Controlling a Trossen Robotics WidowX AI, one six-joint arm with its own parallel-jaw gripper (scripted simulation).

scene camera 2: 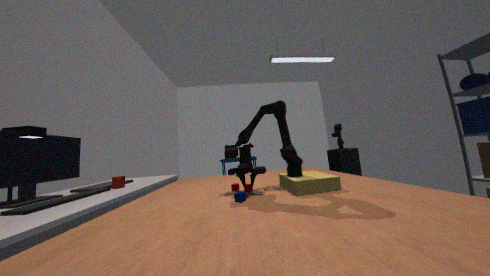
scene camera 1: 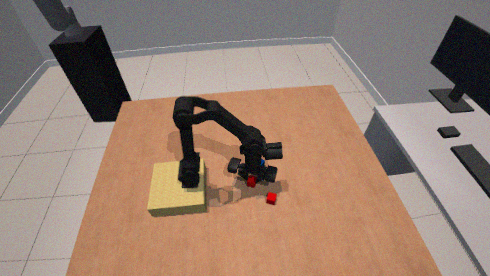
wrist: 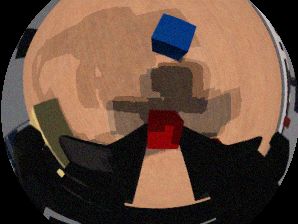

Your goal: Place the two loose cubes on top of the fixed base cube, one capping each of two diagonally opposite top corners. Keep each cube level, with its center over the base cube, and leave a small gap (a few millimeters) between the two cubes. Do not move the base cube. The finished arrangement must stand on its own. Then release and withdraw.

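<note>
There's a blue cube point(wrist: 172, 37) in view, and there's a red cube point(wrist: 165, 128) too. My gripper holds the red cube. You'd find my gripper point(scene camera 1: 251, 181) there, and the wrist view shows my gripper point(wrist: 162, 127) as well.
</note>
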